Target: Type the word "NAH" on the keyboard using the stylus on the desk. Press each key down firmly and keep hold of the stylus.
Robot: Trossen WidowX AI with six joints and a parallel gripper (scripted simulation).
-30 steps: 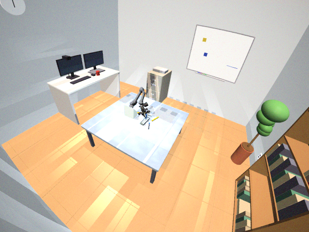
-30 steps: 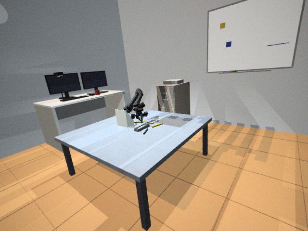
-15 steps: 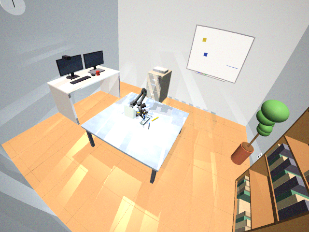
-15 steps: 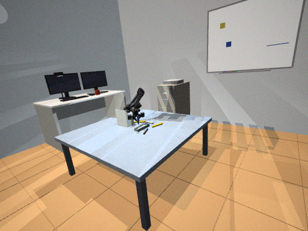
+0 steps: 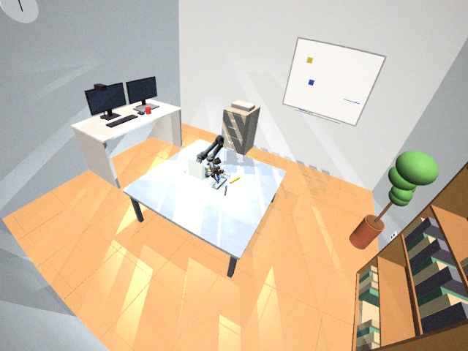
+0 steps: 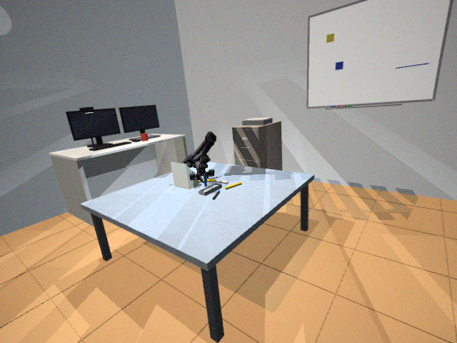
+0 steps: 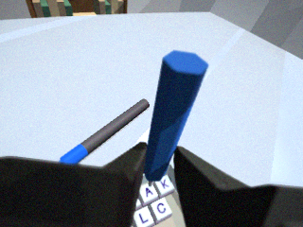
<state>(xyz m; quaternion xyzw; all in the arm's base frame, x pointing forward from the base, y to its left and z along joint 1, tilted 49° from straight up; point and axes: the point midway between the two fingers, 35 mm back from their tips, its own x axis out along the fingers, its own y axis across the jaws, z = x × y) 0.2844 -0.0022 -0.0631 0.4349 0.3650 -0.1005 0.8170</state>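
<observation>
The dark pen is 8 cm ahead of my gripper tip, 3 cm to the left of it and 8 cm below it. The rest, counted from my gripper tip: N key 2 cm behind, 14 cm to the left, 8 cm below; yellow pencil 9 cm ahead, 21 cm to the left, 8 cm below; blue stylus 2 cm below.
</observation>
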